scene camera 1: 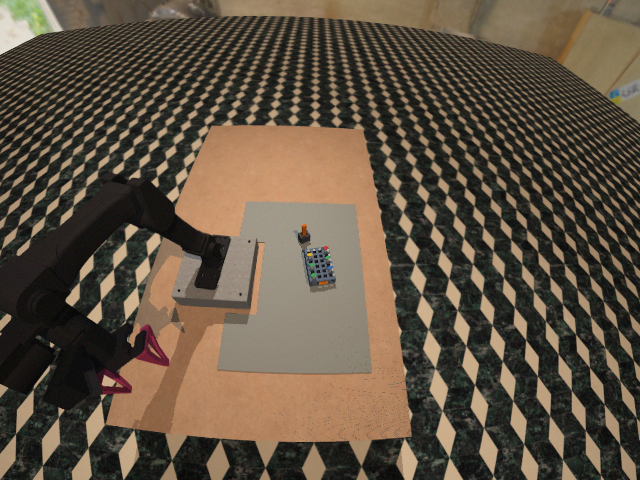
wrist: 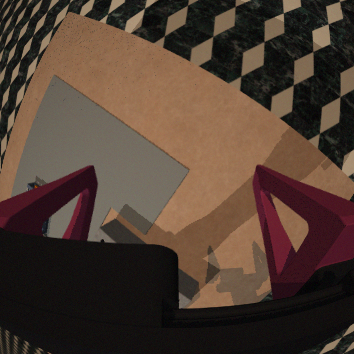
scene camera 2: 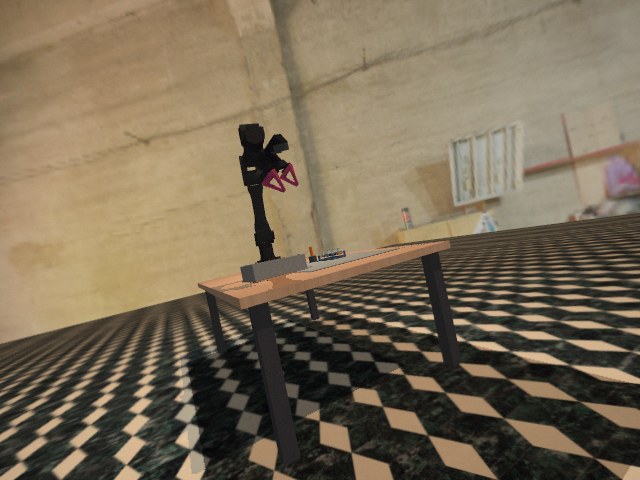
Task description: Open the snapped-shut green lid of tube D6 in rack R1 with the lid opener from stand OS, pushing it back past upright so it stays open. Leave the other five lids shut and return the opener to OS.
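Frame: origin at the arm's base, x down, y left, z ahead, level; metres.
Where they show: gripper, fingertip midpoint: [scene camera 1: 149, 377] [wrist: 174, 173] [scene camera 2: 291, 188]; arm's base, link origin: [scene camera 1: 213, 261] [scene camera 2: 268, 261].
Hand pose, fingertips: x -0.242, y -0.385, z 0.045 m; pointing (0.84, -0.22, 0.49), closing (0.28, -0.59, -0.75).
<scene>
Things, the pixels of their centre, and the offset from my fingertips. "spot": a spot on its surface instead. Level surfaces: height alone.
- blue-grey rack R1, surface spot: [scene camera 1: 313, 284] spot: dx +0.299, dy +0.365, dz +0.285 m
- orange handle, surface spot: [scene camera 1: 303, 228] [scene camera 2: 310, 248] spot: dx +0.232, dy +0.541, dz +0.235 m
- grey mat, surface height: dx +0.305 m
- wooden table, surface height: dx +0.308 m
The blue-grey rack R1 [scene camera 1: 313, 284] [scene camera 2: 331, 256] stands on the grey mat and holds several small tubes with coloured lids, green ones among them. Which is D6, and how its lid stands, is too small to tell. The lid opener, with an orange handle [scene camera 1: 303, 228] [scene camera 2: 311, 251], is upright in the small black stand OS [scene camera 1: 303, 238] [scene camera 2: 312, 258], beside the rack's far end. My gripper [scene camera 1: 149, 377] [scene camera 2: 290, 188] [wrist: 174, 173] is open and empty, high above the table and far from both. In the wrist view, my left finger hides much of the rack.
The arm's grey base block [scene camera 1: 240, 268] [scene camera 2: 273, 268] stands at the mat's left edge. The grey mat [scene camera 1: 310, 330] [wrist: 115, 155] lies on the wooden table [scene camera 1: 289, 165] [scene camera 2: 361, 264] [wrist: 165, 100]. The arm reaches out past the table's left side.
</scene>
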